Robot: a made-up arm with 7 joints.
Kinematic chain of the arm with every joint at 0, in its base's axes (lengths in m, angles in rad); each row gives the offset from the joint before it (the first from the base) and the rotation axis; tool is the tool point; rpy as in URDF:
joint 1: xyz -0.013 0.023 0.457 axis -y
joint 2: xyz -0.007 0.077 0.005 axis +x
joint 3: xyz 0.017 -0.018 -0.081 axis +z
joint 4: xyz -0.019 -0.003 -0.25 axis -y
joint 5: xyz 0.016 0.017 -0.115 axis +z
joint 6: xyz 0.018 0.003 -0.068 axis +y
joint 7: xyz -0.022 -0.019 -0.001 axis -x
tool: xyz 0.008 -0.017 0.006 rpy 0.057 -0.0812 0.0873
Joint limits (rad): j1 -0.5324..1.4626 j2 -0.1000..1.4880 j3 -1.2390..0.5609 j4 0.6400..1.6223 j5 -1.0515..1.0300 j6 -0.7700..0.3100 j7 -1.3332..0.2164
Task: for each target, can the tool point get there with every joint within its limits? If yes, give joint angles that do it. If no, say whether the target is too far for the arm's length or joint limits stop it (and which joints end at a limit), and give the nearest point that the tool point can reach.
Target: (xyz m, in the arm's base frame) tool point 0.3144 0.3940 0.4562
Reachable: yes | joints 1.2957 1.0812 -0.8995 1.0941 -0.3927 -0.4695 0.0370
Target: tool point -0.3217 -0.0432 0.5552
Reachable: no: joint limits stop it (at a limit: joint 1, joint 2, joint 3, joint 4, joint 6) | nearest point -0.1081 -0.0947 0.2049 | short by 0.414 m
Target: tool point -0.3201 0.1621 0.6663
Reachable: no: joint limits stop it (at a limit: joint 1, joint 2, joint 3, joint 4, joint 5, joint 6, joint 7) | nearest point -0.0715 0.3793 0.6198 | short by 0.333 m
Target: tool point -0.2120 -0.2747 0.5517
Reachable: no: joint limits stop it (at a limit: joint 1, joint 2, joint 3, joint 4, joint 6) | nearest point -0.0982 -0.1187 0.2062 | short by 0.396 m
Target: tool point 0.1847 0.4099 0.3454
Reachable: yes | joints 0.1616 1.2552 -0.0574 1.3604 0.3439 -0.4977 0.0094
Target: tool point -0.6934 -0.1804 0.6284
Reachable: no: too far | nearest point -0.1183 -0.1005 0.1957 | short by 0.724 m
